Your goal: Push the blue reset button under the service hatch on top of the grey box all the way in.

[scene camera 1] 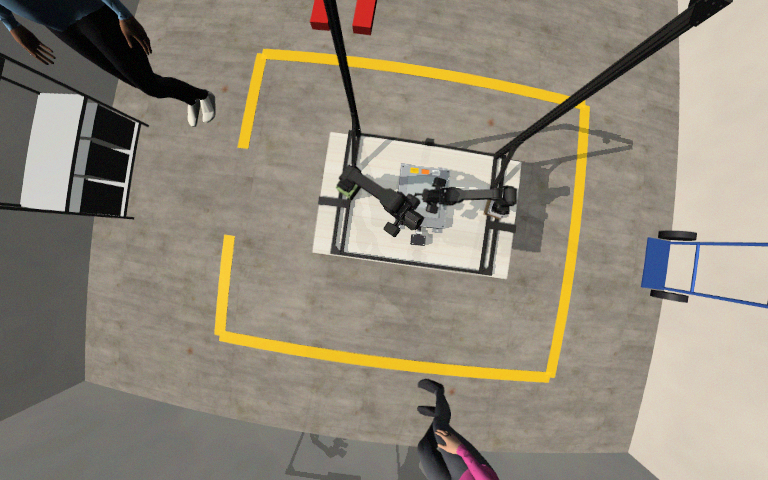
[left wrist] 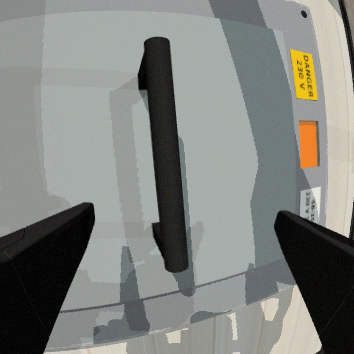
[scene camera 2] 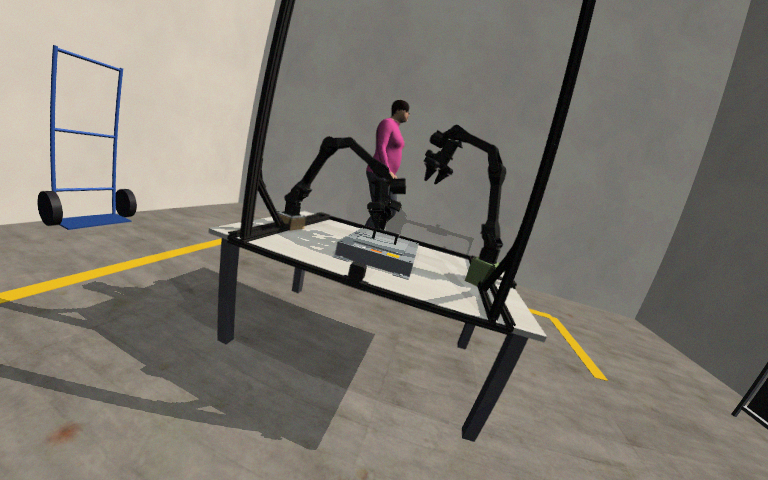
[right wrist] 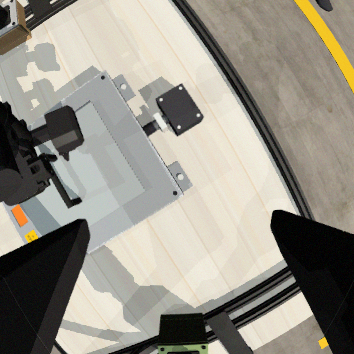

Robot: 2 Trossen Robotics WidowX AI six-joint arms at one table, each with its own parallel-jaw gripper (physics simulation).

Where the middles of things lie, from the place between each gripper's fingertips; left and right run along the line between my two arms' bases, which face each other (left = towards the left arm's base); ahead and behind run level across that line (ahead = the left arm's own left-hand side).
Now: right hand 27 cm above the service hatch (scene camera 2: 395,245), 18 cm past it and 10 cm to the right of it.
Right now the service hatch is 40 mm to the right of my left hand, 30 mm below it and 10 mm ahead of it.
